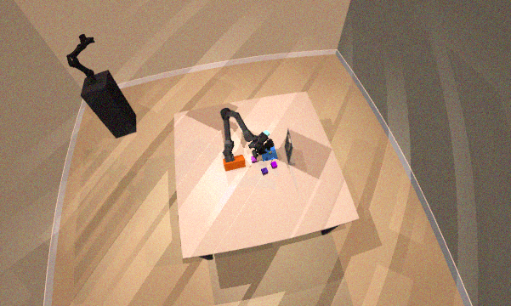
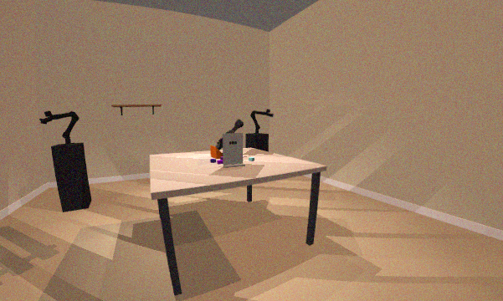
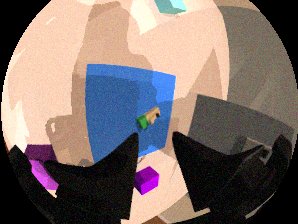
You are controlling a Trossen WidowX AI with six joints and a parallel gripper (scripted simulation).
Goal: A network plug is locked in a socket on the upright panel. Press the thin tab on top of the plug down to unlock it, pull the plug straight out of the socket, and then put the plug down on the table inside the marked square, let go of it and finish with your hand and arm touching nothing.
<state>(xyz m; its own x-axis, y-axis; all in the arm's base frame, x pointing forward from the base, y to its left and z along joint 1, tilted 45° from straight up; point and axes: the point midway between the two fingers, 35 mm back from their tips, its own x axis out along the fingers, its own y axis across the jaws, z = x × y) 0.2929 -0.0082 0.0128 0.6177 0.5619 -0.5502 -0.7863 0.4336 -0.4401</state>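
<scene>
Right now my gripper tip is 20 mm short of the network plug and 30 mm above it. The rest, counted from my gripper tip: grey upright panel: 140 mm ahead, 60 mm to the right, 80 mm above; blue marked square: 10 mm ahead, 40 mm below.
</scene>
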